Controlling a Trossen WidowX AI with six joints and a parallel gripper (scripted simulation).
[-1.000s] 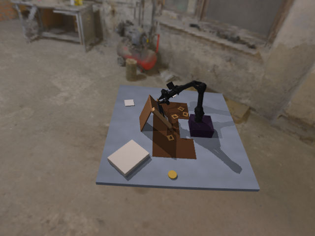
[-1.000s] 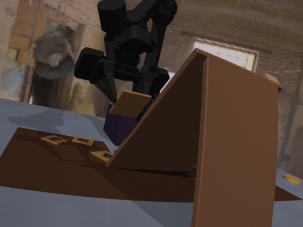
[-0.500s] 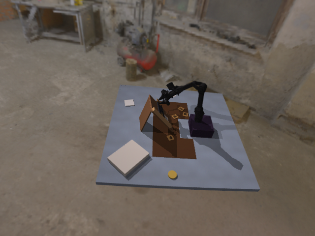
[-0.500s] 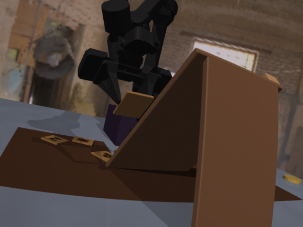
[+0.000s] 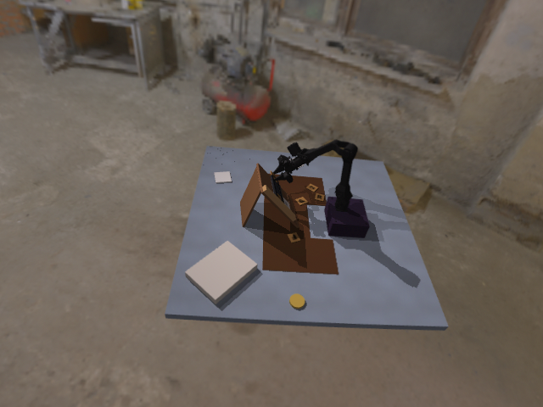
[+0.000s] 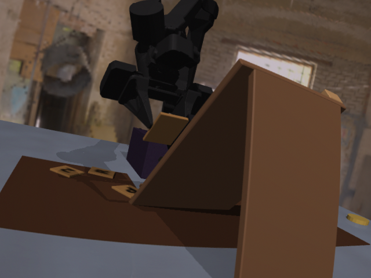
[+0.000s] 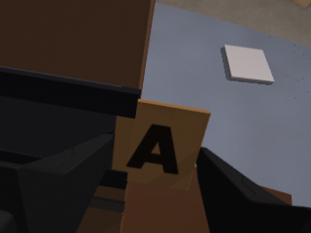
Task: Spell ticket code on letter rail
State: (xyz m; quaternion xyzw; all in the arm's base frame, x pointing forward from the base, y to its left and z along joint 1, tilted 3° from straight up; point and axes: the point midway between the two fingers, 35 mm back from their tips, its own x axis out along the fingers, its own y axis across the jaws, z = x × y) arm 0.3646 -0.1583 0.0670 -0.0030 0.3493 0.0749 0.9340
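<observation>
The white ticket lies 80 mm behind my gripper tip, 130 mm to the left of it and 80 mm below it. From my gripper tip the other things lie so: yellow disc: 120 mm behind, 700 mm to the left, 150 mm below; brown mat: 190 mm behind, 160 mm to the left, 160 mm below.
</observation>
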